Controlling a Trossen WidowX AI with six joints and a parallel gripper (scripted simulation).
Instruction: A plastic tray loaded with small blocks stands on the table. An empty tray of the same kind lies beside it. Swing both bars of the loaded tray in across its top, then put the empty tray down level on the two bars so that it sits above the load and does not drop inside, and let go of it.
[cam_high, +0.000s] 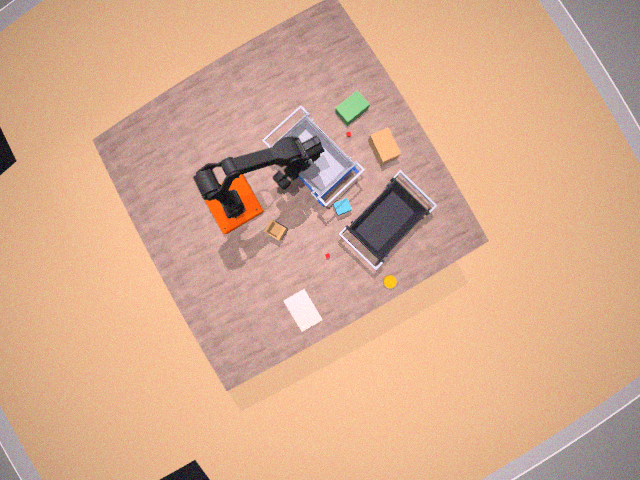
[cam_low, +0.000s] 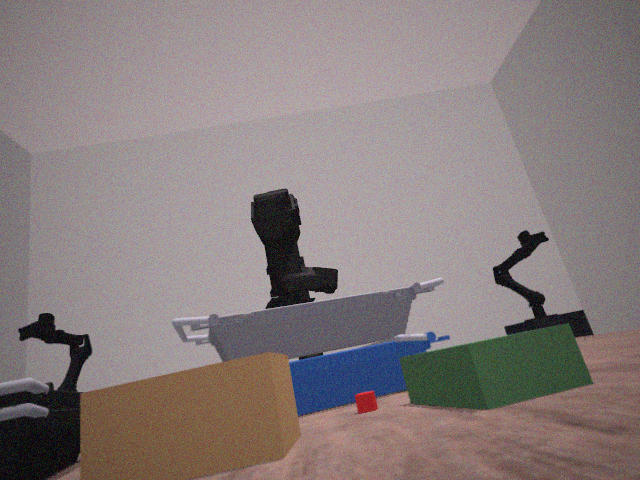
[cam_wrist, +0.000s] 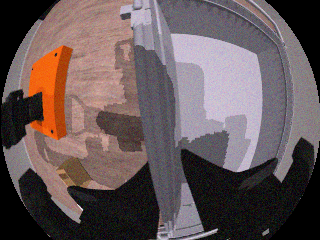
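Now: the grey tray 80 mm ahead of my gripper tip, 30 mm above it and 10 mm to the left of it. From my gripper tip the other things lie so: cyan block 200 mm to the right, 70 mm ahead, 60 mm below; small box 210 mm behind, 130 mm to the right, 70 mm below; red block 270 mm ahead, 70 mm below, 40 mm to the left.
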